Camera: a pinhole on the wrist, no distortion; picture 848 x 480 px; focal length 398.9 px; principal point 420.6 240.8 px. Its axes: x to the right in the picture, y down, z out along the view. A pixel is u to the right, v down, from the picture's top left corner.
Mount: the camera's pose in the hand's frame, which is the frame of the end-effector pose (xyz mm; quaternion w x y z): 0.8 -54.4 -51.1 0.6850 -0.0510 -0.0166 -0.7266
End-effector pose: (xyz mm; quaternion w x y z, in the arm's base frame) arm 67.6 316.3 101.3 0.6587 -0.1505 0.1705 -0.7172
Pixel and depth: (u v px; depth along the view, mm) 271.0 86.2 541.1
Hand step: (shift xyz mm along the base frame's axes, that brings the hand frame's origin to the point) 413.2 130.7 335.6
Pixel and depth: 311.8 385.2 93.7
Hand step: -6.7 -40.8 43.6
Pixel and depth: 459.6 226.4 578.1
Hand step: 183.8 -26.9 499.5
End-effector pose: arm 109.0 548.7 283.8 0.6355 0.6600 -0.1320 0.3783
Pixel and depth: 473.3 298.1 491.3
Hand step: 259.5 -372.9 46.3
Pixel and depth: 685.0 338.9 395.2
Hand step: 376.1 -264.2 -106.5
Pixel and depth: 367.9 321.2 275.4
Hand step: 118.2 -181.9 71.8
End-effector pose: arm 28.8 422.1 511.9 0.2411 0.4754 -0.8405 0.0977
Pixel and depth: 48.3 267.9 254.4
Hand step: -247.8 4.6 -118.5
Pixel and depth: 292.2 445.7 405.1
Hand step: -290.1 -254.2 -160.6
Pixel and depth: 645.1 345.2 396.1
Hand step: 46.7 -355.2 -271.1
